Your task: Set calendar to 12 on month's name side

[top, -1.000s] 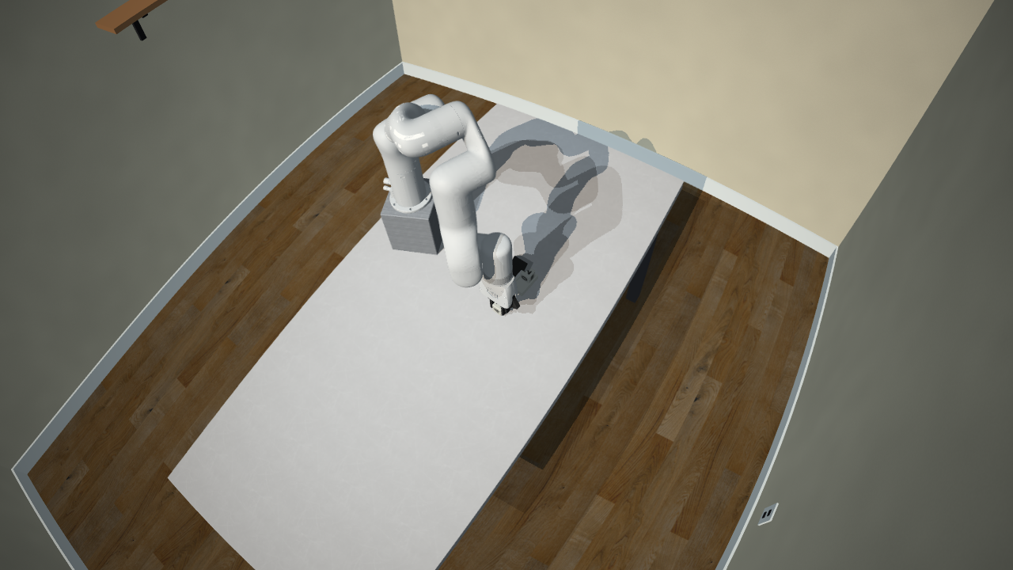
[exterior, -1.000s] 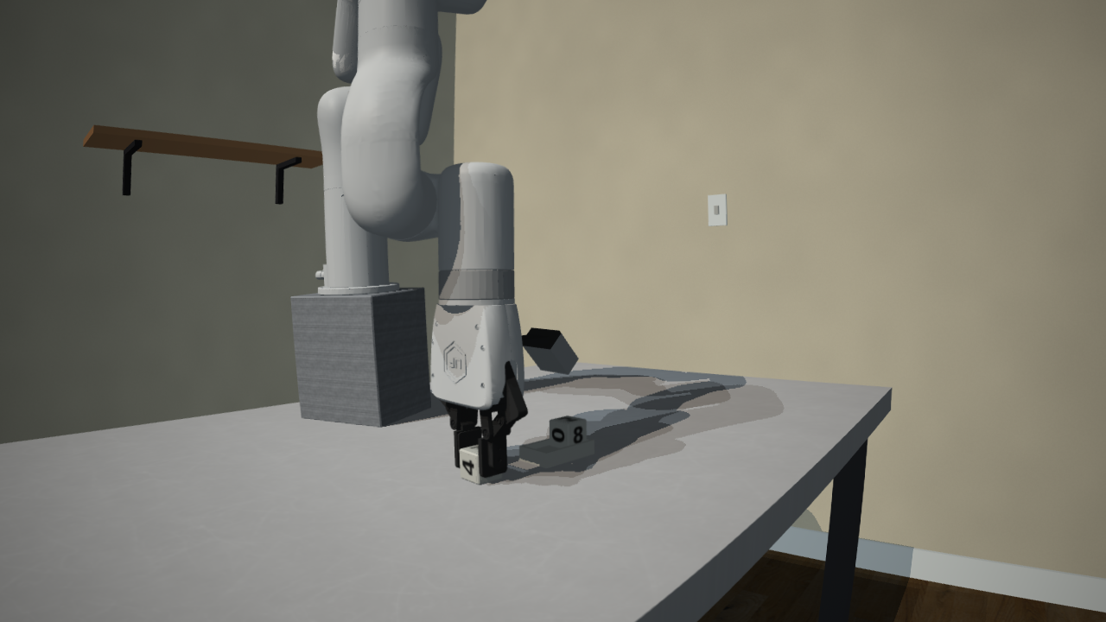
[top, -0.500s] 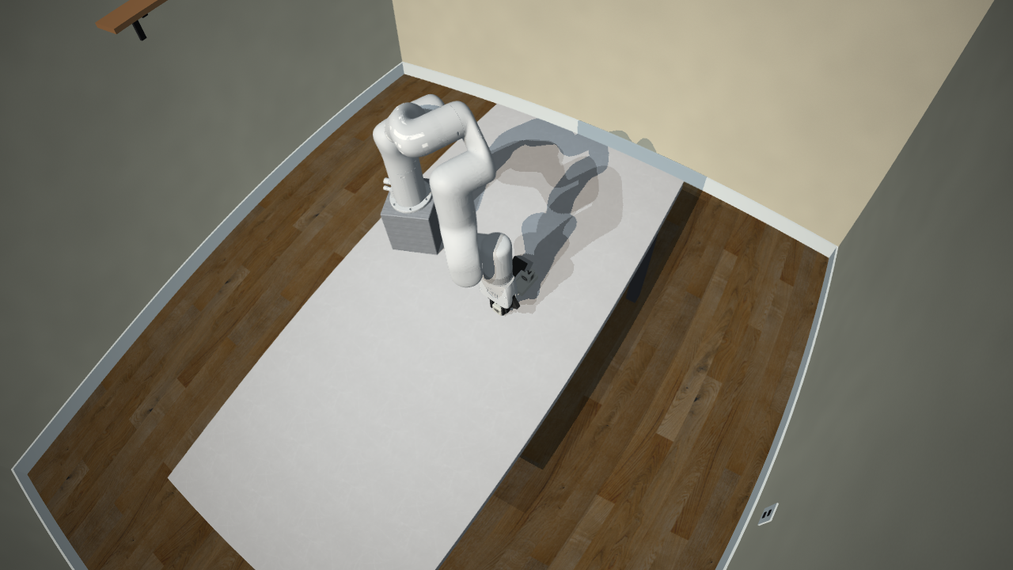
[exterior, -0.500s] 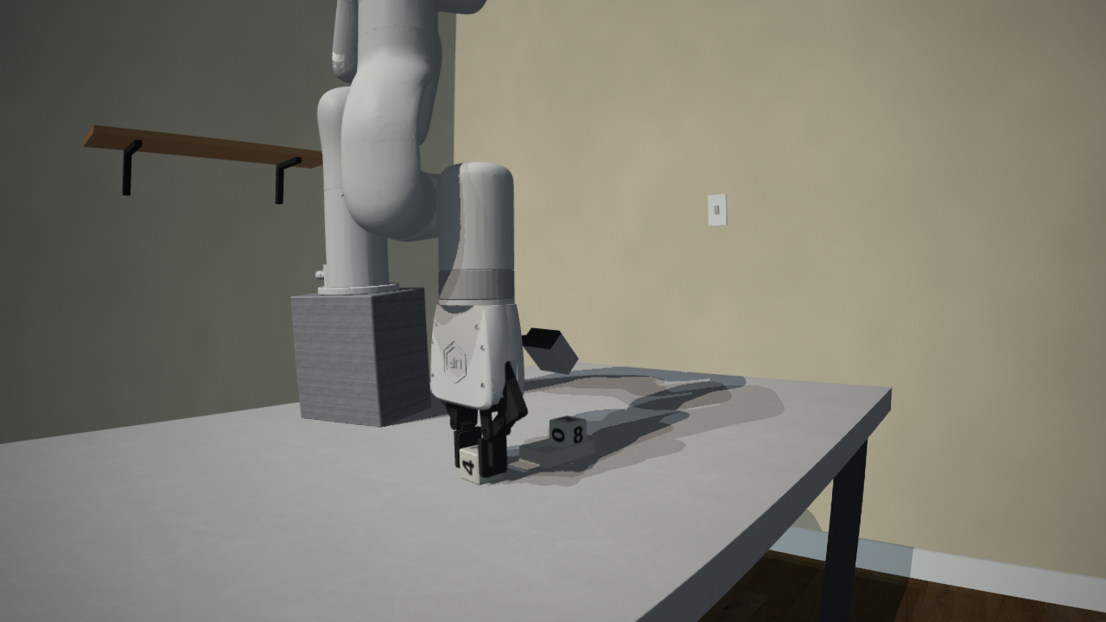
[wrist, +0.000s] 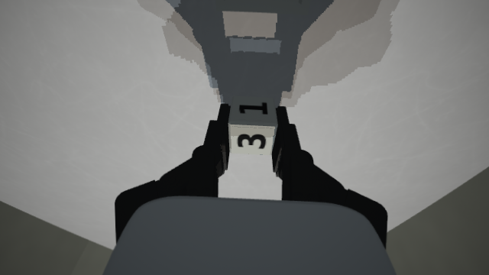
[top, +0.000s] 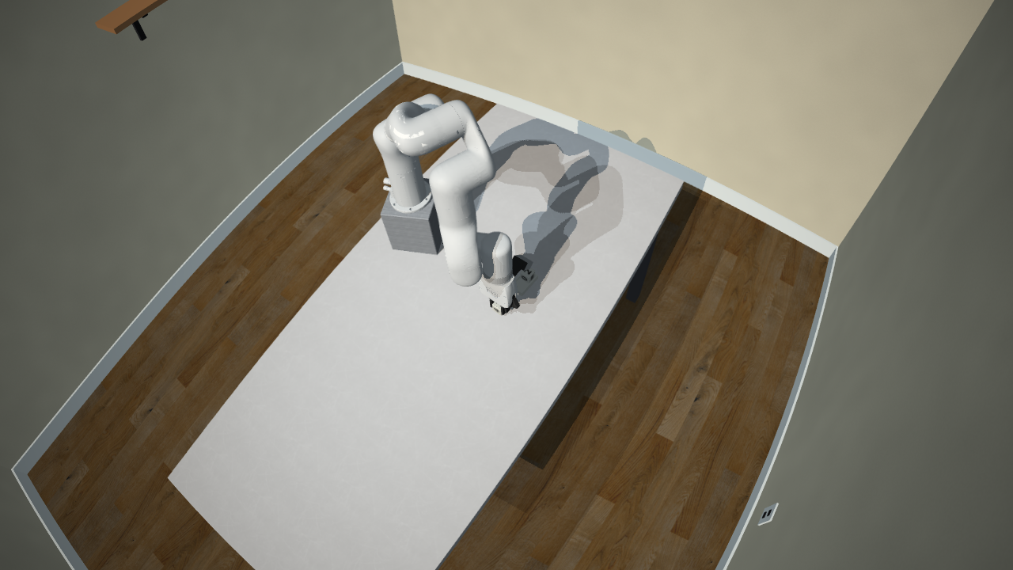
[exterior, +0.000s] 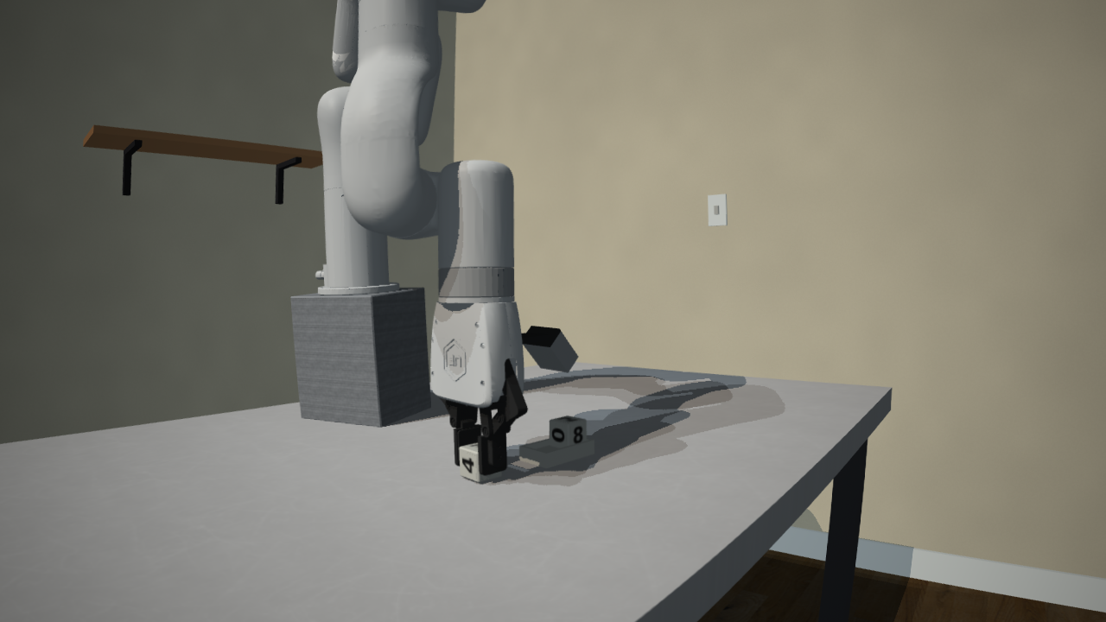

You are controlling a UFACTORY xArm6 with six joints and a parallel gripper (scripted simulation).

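Now: hand 3 cm short of the calendar tray, 11 cm to the right of it and 2 cm above it.
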